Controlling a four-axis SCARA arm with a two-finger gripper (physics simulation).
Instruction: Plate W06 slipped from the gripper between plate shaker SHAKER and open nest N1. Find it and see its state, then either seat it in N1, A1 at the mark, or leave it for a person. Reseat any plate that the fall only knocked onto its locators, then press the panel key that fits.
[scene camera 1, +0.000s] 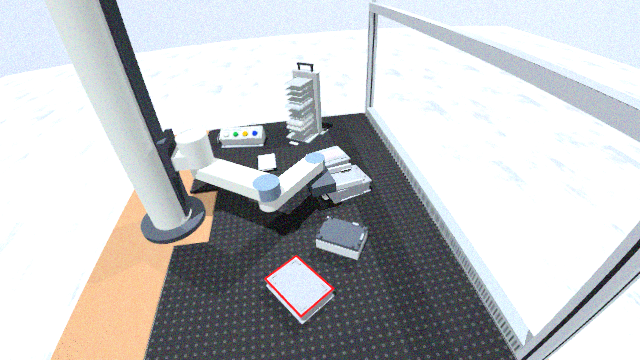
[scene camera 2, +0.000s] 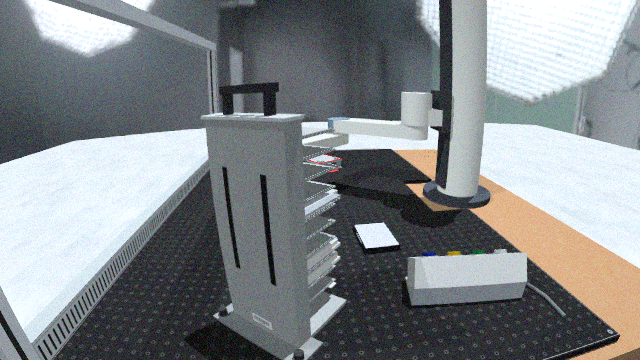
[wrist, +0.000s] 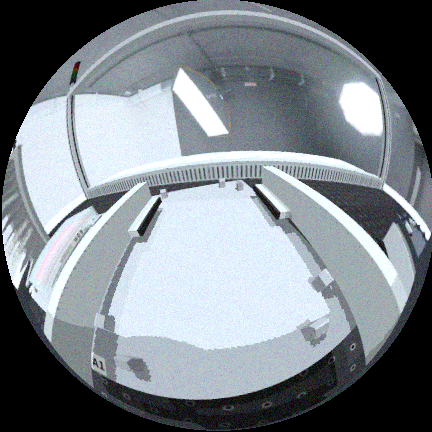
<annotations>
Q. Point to my gripper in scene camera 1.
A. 356, 173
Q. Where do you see my gripper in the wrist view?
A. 204, 182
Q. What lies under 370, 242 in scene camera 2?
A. A white plate.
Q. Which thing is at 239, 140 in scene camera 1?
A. A button box.
</annotations>
